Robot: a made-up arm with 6 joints.
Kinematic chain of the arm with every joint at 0, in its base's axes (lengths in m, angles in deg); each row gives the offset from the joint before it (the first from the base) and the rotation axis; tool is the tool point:
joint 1: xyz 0 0 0.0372 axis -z
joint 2: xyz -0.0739 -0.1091 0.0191 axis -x
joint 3: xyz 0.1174 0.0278 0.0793 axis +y
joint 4: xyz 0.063 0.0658 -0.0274 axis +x
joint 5: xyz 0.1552 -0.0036 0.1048 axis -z
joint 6: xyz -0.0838 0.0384 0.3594 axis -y
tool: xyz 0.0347 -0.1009 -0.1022
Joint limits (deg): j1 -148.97..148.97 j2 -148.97..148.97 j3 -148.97..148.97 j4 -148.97..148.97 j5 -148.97..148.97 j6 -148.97..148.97
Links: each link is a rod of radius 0.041 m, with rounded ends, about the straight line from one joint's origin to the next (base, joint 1, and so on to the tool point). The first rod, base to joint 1, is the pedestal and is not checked.
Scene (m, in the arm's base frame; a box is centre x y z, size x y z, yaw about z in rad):
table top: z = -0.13
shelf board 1: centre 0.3 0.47 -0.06 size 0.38 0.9 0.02 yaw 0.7
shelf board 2: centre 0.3 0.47 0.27 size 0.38 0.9 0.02 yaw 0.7
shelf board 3: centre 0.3 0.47 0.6 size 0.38 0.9 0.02 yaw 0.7
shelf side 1: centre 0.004 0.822 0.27 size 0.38 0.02 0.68 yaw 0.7
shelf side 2: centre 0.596 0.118 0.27 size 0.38 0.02 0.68 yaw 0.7
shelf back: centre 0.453 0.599 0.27 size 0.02 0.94 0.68 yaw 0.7
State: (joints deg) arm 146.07 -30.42 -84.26 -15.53 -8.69 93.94
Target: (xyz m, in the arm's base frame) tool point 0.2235 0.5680 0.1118
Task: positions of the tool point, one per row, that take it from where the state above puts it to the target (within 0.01 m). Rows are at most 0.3 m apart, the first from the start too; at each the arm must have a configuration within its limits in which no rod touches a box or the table.
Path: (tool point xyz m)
1: 0.0463 0.4822 0.4028
2: -0.1779 0.5046 0.3102
3: -0.3650 0.4299 0.1962
4: -0.4775 0.2944 0.0761
5: -0.3730 0.3593 0.0756
6: -0.2555 0.3942 0.0812
7: -0.1335 0.3965 0.0934
8: -0.0161 0.3661 0.1118
9: 0.0165 0.4402 0.0889
10: 0.0706 0.5019 0.0821
11: 0.1420 0.5458 0.0904
12: 0.2235 0.5680 0.1118

